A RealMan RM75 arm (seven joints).
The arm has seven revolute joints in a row. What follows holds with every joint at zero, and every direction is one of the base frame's.
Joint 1 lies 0.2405 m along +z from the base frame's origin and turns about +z.
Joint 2 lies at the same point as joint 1 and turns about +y.
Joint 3 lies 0.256 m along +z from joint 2 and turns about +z.
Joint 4 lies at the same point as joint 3 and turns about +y.
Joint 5 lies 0.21 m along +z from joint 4 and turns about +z.
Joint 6 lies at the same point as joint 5 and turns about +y.
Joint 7 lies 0.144 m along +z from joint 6 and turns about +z.
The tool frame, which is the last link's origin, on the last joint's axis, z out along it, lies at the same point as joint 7; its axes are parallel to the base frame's.
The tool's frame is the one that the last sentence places.
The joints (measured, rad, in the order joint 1, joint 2, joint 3, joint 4, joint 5, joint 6, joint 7), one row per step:
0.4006, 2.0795, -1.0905, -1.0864, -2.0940, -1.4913, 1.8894
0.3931, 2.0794, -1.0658, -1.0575, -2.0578, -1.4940, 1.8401
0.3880, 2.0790, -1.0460, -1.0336, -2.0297, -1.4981, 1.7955
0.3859, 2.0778, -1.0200, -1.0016, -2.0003, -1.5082, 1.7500
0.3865, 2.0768, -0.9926, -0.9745, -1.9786, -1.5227, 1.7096
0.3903, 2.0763, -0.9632, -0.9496, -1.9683, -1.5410, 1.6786
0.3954, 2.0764, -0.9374, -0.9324, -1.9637, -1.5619, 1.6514
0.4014, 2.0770, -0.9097, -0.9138, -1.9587, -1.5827, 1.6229
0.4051, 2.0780, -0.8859, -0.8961, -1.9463, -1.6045, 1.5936
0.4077, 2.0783, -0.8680, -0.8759, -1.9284, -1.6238, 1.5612
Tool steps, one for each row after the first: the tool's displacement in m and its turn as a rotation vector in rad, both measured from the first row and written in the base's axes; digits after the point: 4 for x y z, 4 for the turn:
0.0036, -0.0020, 0.0009, 0.0161, 0.0391, 0.0109
0.0064, -0.0036, 0.0018, 0.0298, 0.0685, 0.0251
0.0095, -0.0055, 0.0027, 0.0420, 0.1043, 0.0356
0.0117, -0.0070, 0.0043, 0.0528, 0.1352, 0.0477
0.0136, -0.0085, 0.0057, 0.0583, 0.1606, 0.0551
0.0141, -0.0098, 0.0072, 0.0599, 0.1804, 0.0683
0.0143, -0.0108, 0.0085, 0.0636, 0.2024, 0.0823
0.0137, -0.0124, 0.0096, 0.0685, 0.2303, 0.0991
0.0128, -0.0141, 0.0101, 0.0745, 0.2600, 0.1189

